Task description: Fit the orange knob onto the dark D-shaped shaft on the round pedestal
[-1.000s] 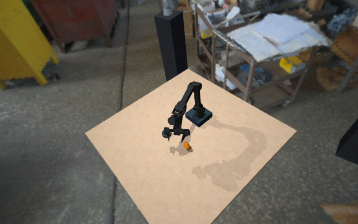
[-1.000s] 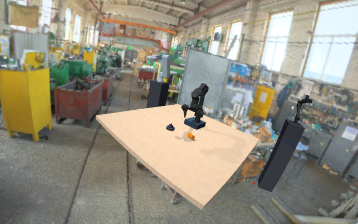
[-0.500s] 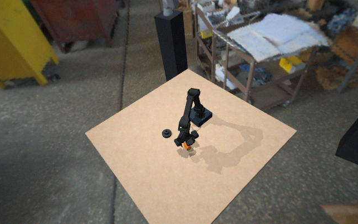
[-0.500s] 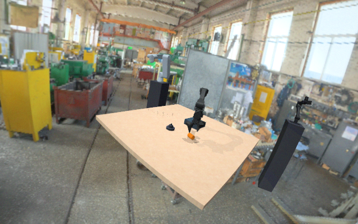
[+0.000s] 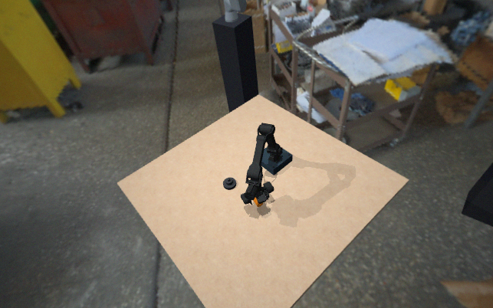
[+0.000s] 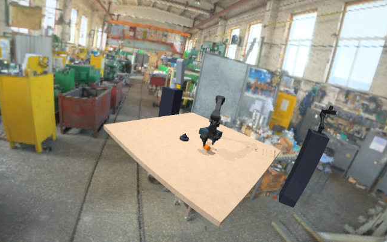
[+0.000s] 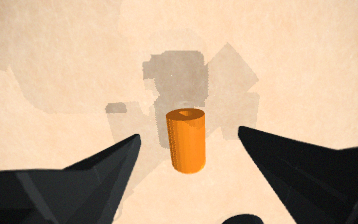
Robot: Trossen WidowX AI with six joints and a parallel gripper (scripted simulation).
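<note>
My gripper tip is 10 mm past the orange knob, 10 mm to the left of it and 20 mm above it. The rest, counted from my gripper tip: pedestal (20 mm behind, 240 mm to the right, 10 mm below).
</note>
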